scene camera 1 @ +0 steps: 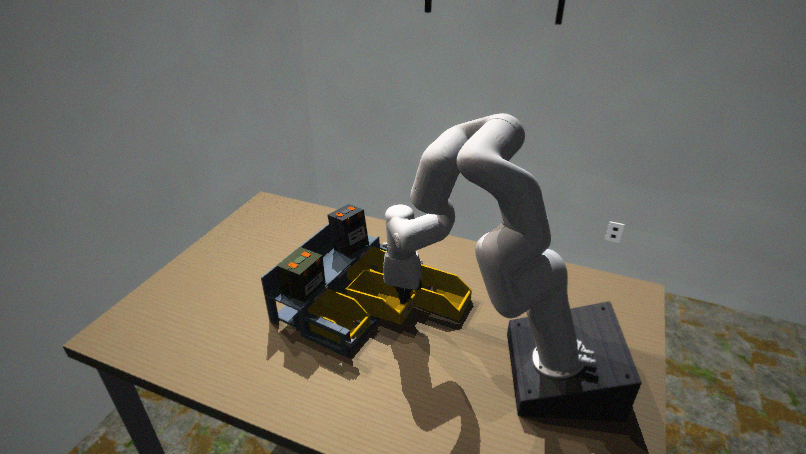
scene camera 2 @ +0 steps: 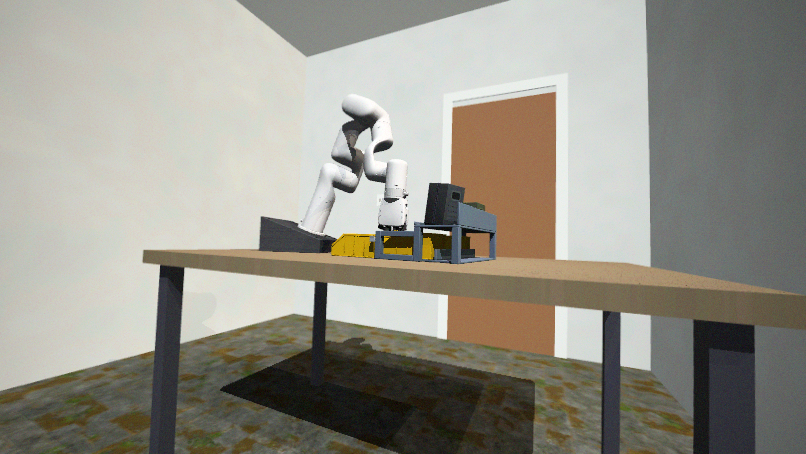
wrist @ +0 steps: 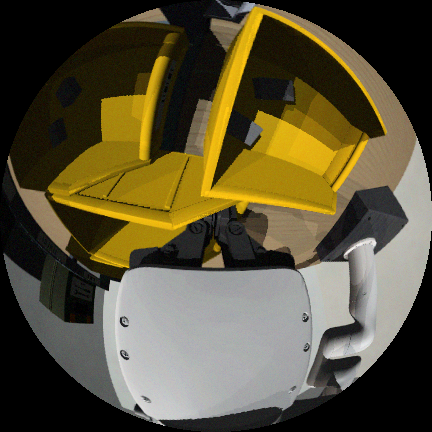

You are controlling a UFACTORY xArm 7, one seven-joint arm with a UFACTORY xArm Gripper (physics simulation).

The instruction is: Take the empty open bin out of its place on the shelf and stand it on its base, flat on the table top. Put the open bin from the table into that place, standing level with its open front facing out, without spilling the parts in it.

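Seen in the pictures: gripper, fingertip midpoint: (scene camera 1: 404, 301) (wrist: 213, 193); arm's base, link origin: (scene camera 1: 559, 357) (scene camera 2: 311, 231) (wrist: 359, 247).
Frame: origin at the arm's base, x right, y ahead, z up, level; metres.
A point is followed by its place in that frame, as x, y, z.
Observation:
My gripper (scene camera 1: 403, 296) {-0.012, 0.451, -0.052} (wrist: 213, 193) {-0.012, 0.451, -0.052} is shut, with its fingertips hidden at the front end of the middle yellow bin. This bin (scene camera 1: 369, 293) {-0.022, 0.574, -0.077} (wrist: 145, 187) {0.008, 0.502, -0.020} looks empty and sticks well out of the row on the low shelf (scene camera 1: 272, 307) {-0.267, 0.717, -0.028} (scene camera 2: 455, 248) {0.106, 0.769, -0.047}; whether it is tilted is unclear. The other open bin (scene camera 1: 437, 307) {0.035, 0.369, -0.064} (scene camera 2: 352, 246) {0.130, 0.406, -0.054} (wrist: 300, 145) {0.061, 0.376, -0.085} stands on the table (scene camera 1: 197, 315) {-0.378, 0.922, -0.088}, with dark parts inside. Its near corner lies close to the middle bin's front corner; I cannot tell whether they touch. In scene camera 2 the fingertips are hidden.
Yellow bins stand in the shelf on both sides of the middle place: one far bin (scene camera 1: 367, 259) {0.093, 0.674, -0.065} (wrist: 120, 120) {0.028, 0.552, -0.079} with dark parts, and one near bin (scene camera 1: 341, 307) (wrist: 130, 245). A green box (scene camera 1: 301, 270) {-0.216, 0.635, 0.109} and a dark box (scene camera 1: 348, 228) {0.001, 0.662, 0.111} (scene camera 2: 442, 203) {0.077, 0.710, 0.078} stand on the upper shelf.

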